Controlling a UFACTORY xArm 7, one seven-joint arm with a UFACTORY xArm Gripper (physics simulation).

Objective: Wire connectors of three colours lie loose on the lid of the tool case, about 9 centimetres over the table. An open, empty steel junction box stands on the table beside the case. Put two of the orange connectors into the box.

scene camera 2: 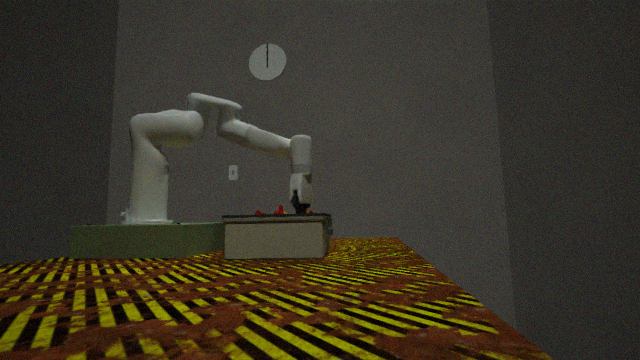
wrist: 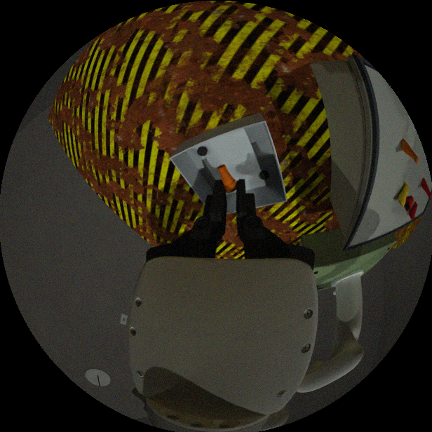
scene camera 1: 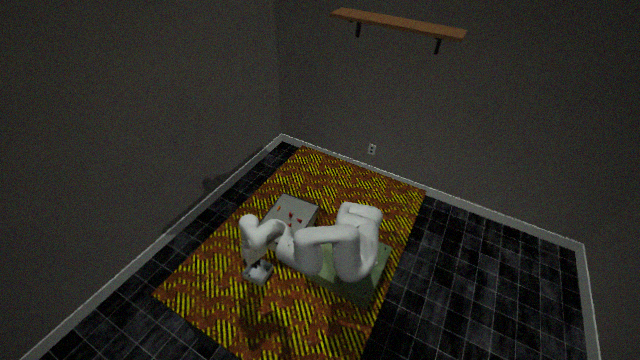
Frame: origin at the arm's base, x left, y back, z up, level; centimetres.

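Seen in the pictures: gripper, fingertip midpoint: [scene camera 1: 256,265]; arm's base, link origin: [scene camera 2: 147,224].
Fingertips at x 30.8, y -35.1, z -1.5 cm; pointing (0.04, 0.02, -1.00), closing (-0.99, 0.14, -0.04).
Pixels of each thing's middle, then the offset from my fingertips to it.
- open steel junction box, body centre: [scene camera 1: 258,271] dz -4.5, dx +0.0, dy +0.5 cm
- orange connector, body centre: [scene camera 1: 278,208] dz +3.1, dx -29.7, dy -11.9 cm
- tool case, body centre: [scene camera 2: 287,233] [scene camera 1: 286,223] dz -1.7, dx -27.1, dy -4.7 cm
My gripper [scene camera 1: 253,263] [scene camera 2: 301,209] [wrist: 231,191] is shut on an orange connector [wrist: 226,177], which points out from between the black fingertips. In the wrist view, connector and fingertips are over the open steel junction box [scene camera 1: 250,277] [wrist: 230,128], nearer its wall on my gripper's side. Whether the connector is below the rim is hard to tell. The box floor shows dark round spots and no loose connector on its visible part. Another orange connector [scene camera 1: 279,208] [wrist: 409,150] lies on the lid of the tool case [scene camera 1: 301,204] [scene camera 2: 275,240] [wrist: 347,150].
On the lid also lie a yellow connector [wrist: 402,194] and red connectors [scene camera 1: 299,220] [wrist: 426,188]. The case stands beside the box, its lid higher than the table. The green base block [scene camera 2: 145,241] [wrist: 345,260] carries the arm.
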